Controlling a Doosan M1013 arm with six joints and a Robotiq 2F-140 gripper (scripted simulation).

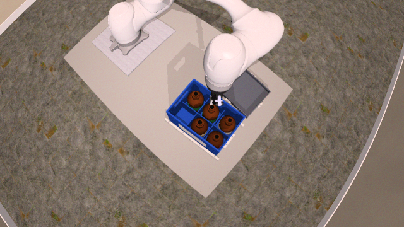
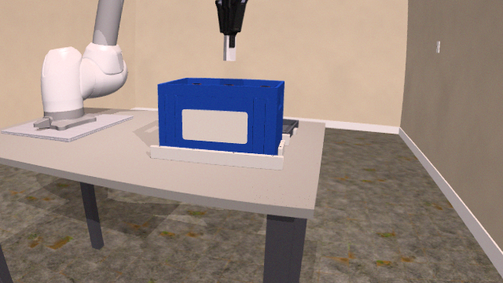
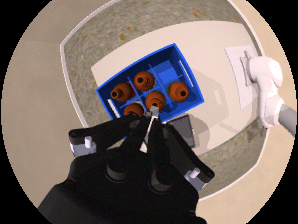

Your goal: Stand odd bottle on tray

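Right now the bottle is 170 mm below my hand, 100 mm ahead of it and 70 mm to the right of it. Also, from my hand: crate: 170 mm below, 40 mm to the right, 10 mm ahead; dark grey tray: 250 mm below, 220 mm to the left.
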